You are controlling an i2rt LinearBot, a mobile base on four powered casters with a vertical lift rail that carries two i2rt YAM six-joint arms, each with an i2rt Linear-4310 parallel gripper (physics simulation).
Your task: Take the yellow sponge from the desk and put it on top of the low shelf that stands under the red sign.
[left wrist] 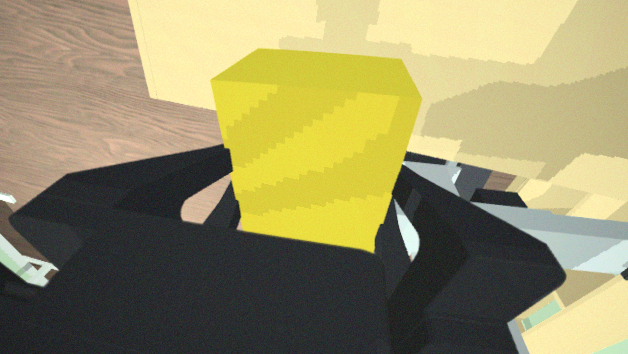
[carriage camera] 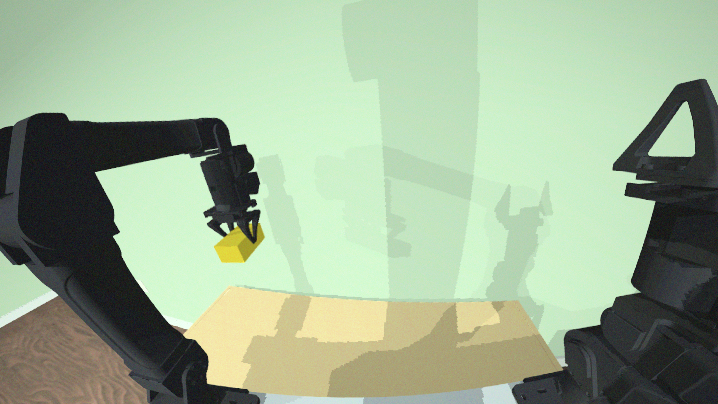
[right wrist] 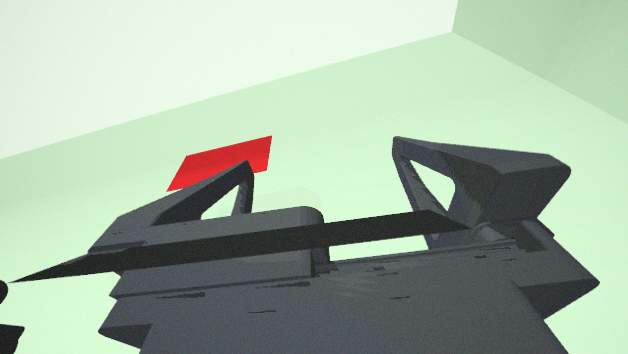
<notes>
In view: my left gripper (carriage camera: 244,242), my right gripper (right wrist: 319,157) and a yellow sponge (carriage camera: 235,247).
The yellow sponge shows as well in the left wrist view (left wrist: 317,139). My left gripper is seen too in the left wrist view (left wrist: 317,155). The right wrist view does not show the yellow sponge: it is out of frame.
</notes>
